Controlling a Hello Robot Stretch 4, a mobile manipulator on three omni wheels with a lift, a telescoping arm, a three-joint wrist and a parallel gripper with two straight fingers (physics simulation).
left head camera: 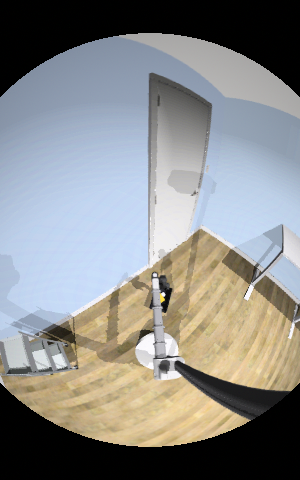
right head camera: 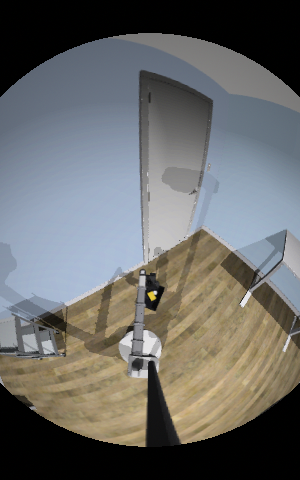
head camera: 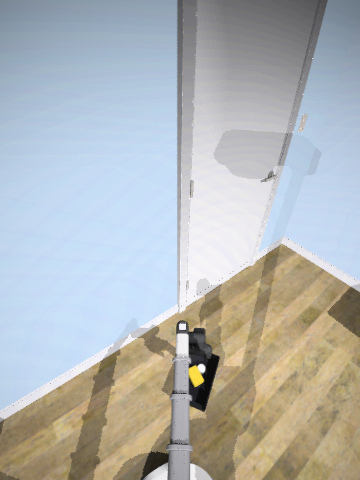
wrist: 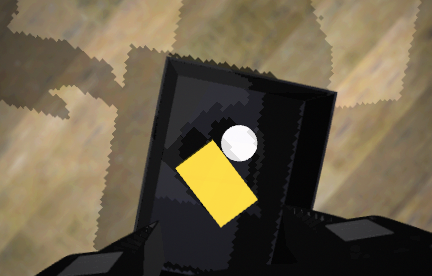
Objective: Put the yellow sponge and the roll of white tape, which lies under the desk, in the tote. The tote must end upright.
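Frame: origin at the robot's base, x ahead, y left, z up, level; millimetres.
Where they show: gripper, fingertip midpoint: (left head camera: 161,290) (right head camera: 151,288) (head camera: 197,359) (wrist: 223,233).
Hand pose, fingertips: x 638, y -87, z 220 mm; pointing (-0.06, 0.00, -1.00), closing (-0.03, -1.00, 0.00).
Things, the pixels of their top centre, and the offset from my fingertips. "*": a spot on its surface instead. Level surfaces: height alone.
- black tote, top centre: (wrist: 227,202) (head camera: 197,373) (right head camera: 152,294) (left head camera: 161,296) dx -24, dy -9, dz -148 mm
- yellow sponge, top centre: (wrist: 216,184) (head camera: 195,374) (right head camera: 151,295) (left head camera: 159,297) dx -12, dy +0, dz -200 mm
- white tape, top centre: (wrist: 239,143) (head camera: 201,368) dx +36, dy -40, dz -216 mm
- white door, surface spot: (head camera: 230,225) * dx +727, dy -222, dz +392 mm
- white desk, surface height: dz +702 mm
The black tote (head camera: 211,381) (left head camera: 167,302) (right head camera: 158,297) (wrist: 320,145) stands upright on the floor, its opening facing up. The yellow sponge (head camera: 196,376) (left head camera: 162,298) (right head camera: 152,296) (wrist: 216,184) lies inside it. The roll of white tape (head camera: 201,368) (wrist: 239,143) is also inside the tote, right beside the sponge's upper corner in the wrist view. My gripper (wrist: 223,233) is open above the tote, its two dark fingers wide apart at the lower edge of the wrist view, with nothing between them.
A white door (head camera: 230,225) (left head camera: 175,220) (right head camera: 172,220) and blue walls stand beyond the tote. A white desk (left head camera: 295,243) (right head camera: 296,252) stands at the right wall. A grey-framed object with pale panels is at the left in both side head views. My arm (head camera: 180,420) extends beside the tote.
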